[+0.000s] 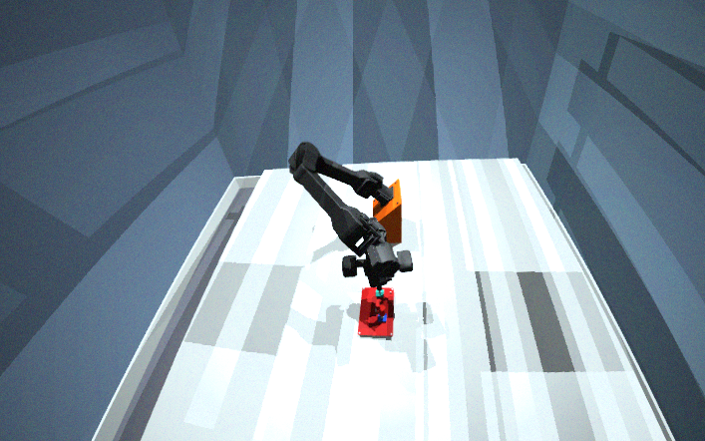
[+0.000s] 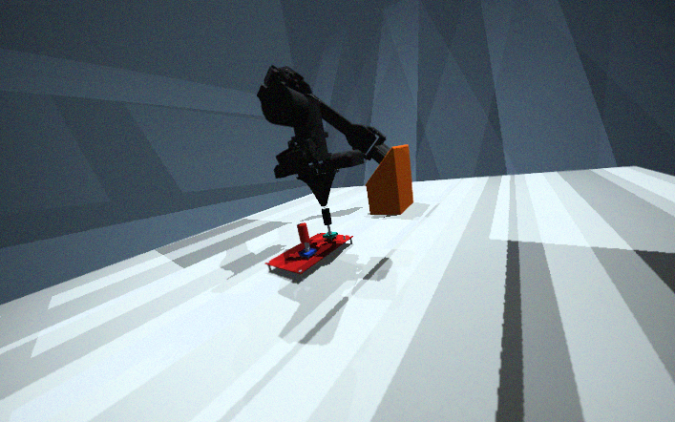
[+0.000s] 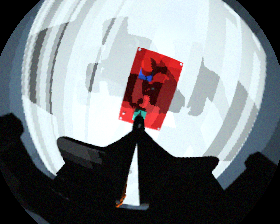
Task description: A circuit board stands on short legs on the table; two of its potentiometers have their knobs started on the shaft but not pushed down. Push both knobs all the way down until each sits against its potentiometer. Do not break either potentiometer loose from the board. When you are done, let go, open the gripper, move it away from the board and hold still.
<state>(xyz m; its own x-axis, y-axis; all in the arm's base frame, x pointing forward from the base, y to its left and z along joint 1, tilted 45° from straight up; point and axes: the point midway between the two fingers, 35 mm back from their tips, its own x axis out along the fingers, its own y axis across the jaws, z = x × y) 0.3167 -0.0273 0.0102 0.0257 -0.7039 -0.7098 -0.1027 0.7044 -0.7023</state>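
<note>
The teal potentiometer is 40 mm below my gripper tip. The rest, counted from my gripper tip: blue potentiometer: 80 mm ahead, 40 mm below, 10 mm to the left.
</note>
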